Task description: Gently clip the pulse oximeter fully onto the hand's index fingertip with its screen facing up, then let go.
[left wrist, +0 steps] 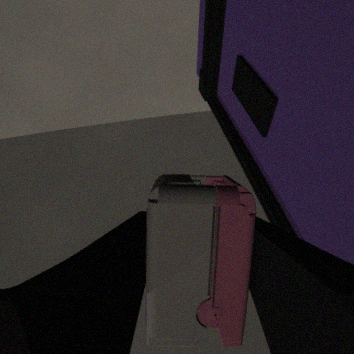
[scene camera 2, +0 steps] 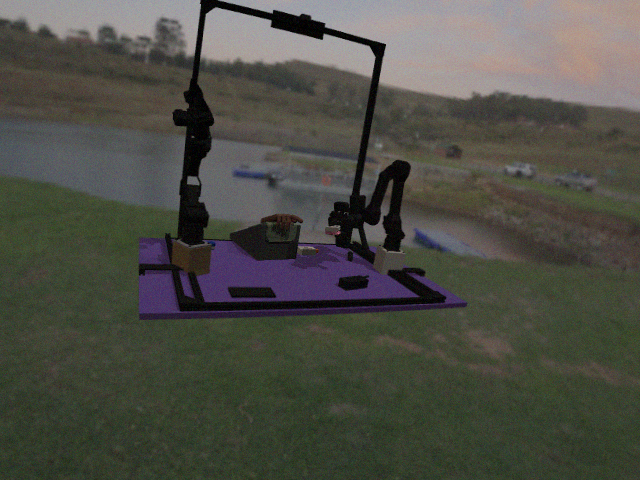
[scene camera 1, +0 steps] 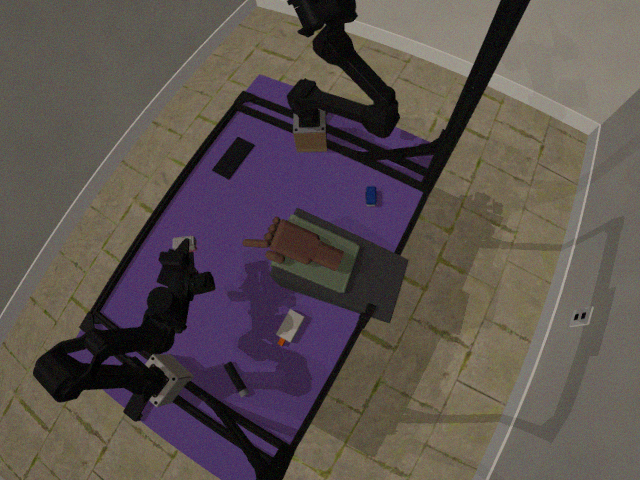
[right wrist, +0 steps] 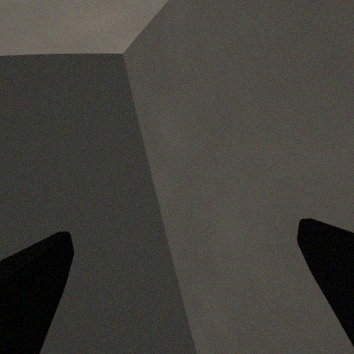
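Seen in the pictures: left gripper, between the fingertips: (left wrist: 194, 223) (scene camera 2: 329, 230) (scene camera 1: 189, 241); right gripper, between the fingertips: (scene camera 2: 195, 85) (right wrist: 186, 236); left arm's base, origin of its link: (scene camera 2: 391, 249) (scene camera 1: 154, 380); right arm's base, origin of its link: (scene camera 2: 192, 241) (scene camera 1: 309, 118).
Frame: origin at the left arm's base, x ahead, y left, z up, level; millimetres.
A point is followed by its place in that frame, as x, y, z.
The pulse oximeter (scene camera 1: 181, 241) @[338, 126, 110] (scene camera 2: 332, 230) @[344, 138, 95] (left wrist: 185, 260) @[332, 107, 99], white with a pink half, is held in my left gripper (left wrist: 194, 223) @[349, 120, 92], which is shut on it, above the mat. The left wrist view shows its white and pink halves side by side; its screen cannot be made out. The brown hand (scene camera 1: 297, 241) @[512, -102, 83] (scene camera 2: 279, 219) @[523, -18, 84] rests on a green pad (scene camera 1: 351, 258) @[574, -221, -4]. Its index finger (scene camera 1: 253, 243) sticks out to the left in scene camera 1, bare, with the oximeter apart from it, farther left. My right gripper (right wrist: 186, 236) @[901, 201, 542] is open and empty, raised far from the hand.
A dark wedge (scene camera 1: 379, 279) @[582, -311, -54] (scene camera 2: 263, 249) @[569, -40, -55] supports the pad. A white box with an orange end (scene camera 1: 292, 325) @[343, -191, -77] (scene camera 2: 307, 250) @[340, -163, -83], a black cylinder (scene camera 1: 235, 377) @[132, -152, -80], a blue block (scene camera 1: 370, 195) @[785, -148, -73] and a flat black slab (scene camera 1: 233, 157) @[655, 309, -97] (scene camera 2: 251, 292) @[659, 323, -97] (left wrist: 255, 95) @[634, 300, -97] lie around. A black box (scene camera 2: 353, 282) @[264, 243, -74] shows in scene camera 2.
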